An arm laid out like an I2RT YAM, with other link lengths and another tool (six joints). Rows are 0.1 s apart.
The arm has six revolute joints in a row. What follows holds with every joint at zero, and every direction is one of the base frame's. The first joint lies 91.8 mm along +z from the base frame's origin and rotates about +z. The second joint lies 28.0 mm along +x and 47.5 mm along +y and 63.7 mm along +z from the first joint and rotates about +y. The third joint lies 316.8 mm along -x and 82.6 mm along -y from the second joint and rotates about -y. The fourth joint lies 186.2 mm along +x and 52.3 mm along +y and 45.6 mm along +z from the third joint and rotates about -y. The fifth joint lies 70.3 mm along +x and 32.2 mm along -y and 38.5 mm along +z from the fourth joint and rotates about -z. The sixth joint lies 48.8 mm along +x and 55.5 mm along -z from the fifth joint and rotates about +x. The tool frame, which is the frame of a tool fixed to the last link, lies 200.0 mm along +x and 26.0 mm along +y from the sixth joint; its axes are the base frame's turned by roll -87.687, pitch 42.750 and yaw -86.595 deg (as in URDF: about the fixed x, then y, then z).
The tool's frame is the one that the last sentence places.
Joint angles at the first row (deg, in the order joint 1, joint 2, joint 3, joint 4, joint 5, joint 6):
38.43 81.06 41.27 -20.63 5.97 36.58
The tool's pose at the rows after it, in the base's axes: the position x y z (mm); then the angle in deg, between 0 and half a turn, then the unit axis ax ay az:
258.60 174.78 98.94 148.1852 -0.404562 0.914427 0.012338
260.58 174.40 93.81 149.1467 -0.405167 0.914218 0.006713
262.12 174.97 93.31 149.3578 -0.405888 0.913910 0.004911
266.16 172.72 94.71 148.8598 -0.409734 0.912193 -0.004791
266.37 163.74 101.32 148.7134 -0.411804 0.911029 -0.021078
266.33 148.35 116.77 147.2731 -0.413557 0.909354 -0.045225
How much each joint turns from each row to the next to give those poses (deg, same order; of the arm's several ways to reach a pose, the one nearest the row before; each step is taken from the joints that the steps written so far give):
-0.02 1.91 -0.05 1.18 0.84 -0.19
0.00 1.54 0.42 0.04 0.35 -0.09
0.00 0.52 0.48 -0.20 0.12 -0.11
0.00 0.06 0.25 0.11 1.03 -0.72
0.00 -1.44 1.10 -2.74 1.69 -0.64
-0.10 -3.66 1.20 -3.87 2.72 -1.08

